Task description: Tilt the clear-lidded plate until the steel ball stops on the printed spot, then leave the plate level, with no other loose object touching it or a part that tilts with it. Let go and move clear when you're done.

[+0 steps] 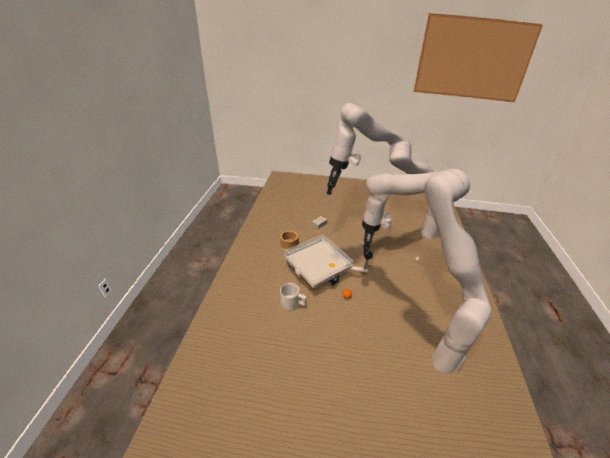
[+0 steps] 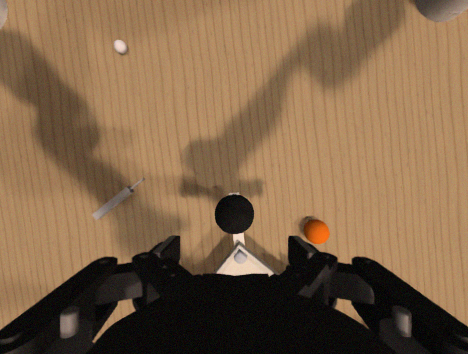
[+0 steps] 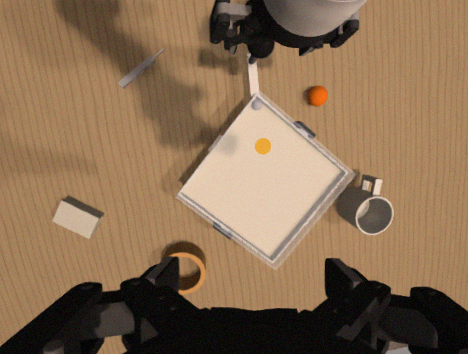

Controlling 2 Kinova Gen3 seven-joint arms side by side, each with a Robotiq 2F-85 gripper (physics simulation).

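Note:
The clear-lidded plate (image 1: 307, 265) (image 3: 270, 200) stands above the table; its exact tilt is hard to tell. The steel ball (image 2: 240, 256) (image 3: 256, 104) is in the corner next to the white handle bar (image 1: 357, 269) (image 2: 238, 239) (image 3: 253, 77), away from the orange printed spot (image 1: 332, 265) (image 3: 262, 146). A black knob (image 2: 234, 214) (image 3: 261, 47) stands up at the bar's outer end. My left gripper (image 1: 368, 254) (image 2: 234, 247) is open above the bar, close to the knob, its fingers apart. My right gripper (image 1: 329, 192) (image 3: 251, 273) is open and empty, high above the table.
A grey mug (image 1: 289, 298) (image 3: 350, 202) and an orange ring-shaped cup (image 1: 289, 244) (image 3: 201, 272) stand near the plate. An orange ball (image 1: 347, 294) (image 2: 316, 231) (image 3: 317, 95), a pale block (image 1: 320, 222) (image 3: 76, 220), a grey tool (image 2: 112, 203) (image 3: 137, 72) and a small white ball (image 1: 417, 258) (image 2: 120, 47) lie around.

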